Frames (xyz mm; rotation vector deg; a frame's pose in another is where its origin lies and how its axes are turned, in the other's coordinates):
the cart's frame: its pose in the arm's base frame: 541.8 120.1 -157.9 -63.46 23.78 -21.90
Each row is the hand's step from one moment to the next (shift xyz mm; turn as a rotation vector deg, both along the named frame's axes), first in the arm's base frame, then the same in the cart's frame.
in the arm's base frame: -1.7 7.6 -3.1 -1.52 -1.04 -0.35
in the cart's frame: -4.8 5.7 3.8 -0.75 -0.23 -1.70
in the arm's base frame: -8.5 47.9 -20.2 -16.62 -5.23 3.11
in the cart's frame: -28.3 36.7 25.0 -12.13 -6.40 -11.19
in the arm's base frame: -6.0 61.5 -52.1 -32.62 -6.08 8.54
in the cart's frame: -28.7 71.5 24.5 -26.18 -13.13 -17.78
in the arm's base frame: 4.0 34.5 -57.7 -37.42 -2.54 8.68
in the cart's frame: -6.0 66.8 6.4 -32.07 -12.28 -17.40
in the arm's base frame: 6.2 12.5 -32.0 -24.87 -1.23 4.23
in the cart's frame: 3.3 34.7 0.4 -21.34 -6.58 -11.80
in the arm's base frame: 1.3 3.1 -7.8 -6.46 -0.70 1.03
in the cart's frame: 0.6 8.5 0.0 -5.35 -1.80 -3.39
